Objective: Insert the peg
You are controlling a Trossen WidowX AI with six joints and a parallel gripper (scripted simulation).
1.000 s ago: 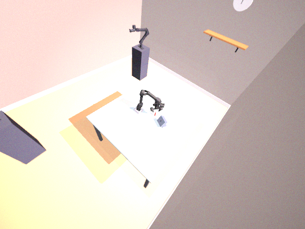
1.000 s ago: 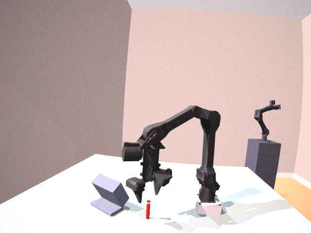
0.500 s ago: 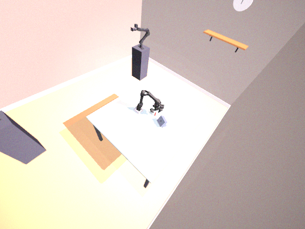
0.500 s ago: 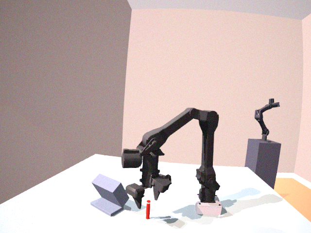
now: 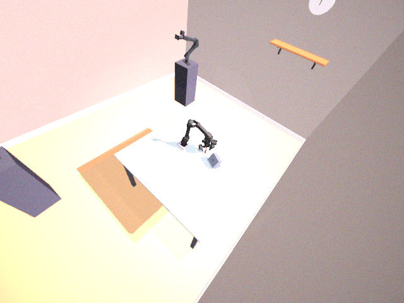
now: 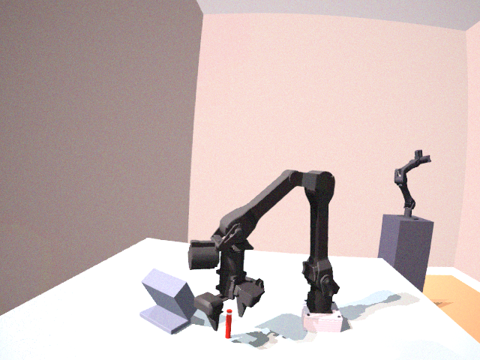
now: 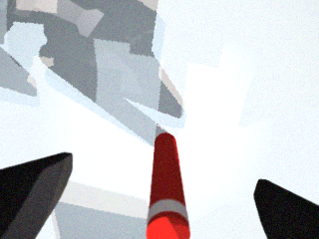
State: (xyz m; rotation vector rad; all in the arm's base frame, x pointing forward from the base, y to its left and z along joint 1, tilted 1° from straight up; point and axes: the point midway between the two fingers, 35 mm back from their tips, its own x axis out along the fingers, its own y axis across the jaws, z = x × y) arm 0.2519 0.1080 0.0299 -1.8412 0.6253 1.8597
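The round red peg lies 2 cm above my gripper tip. The rest, counted from my gripper tip: sloped panel: 17 cm ahead, 6 cm to the right, 3 cm above.
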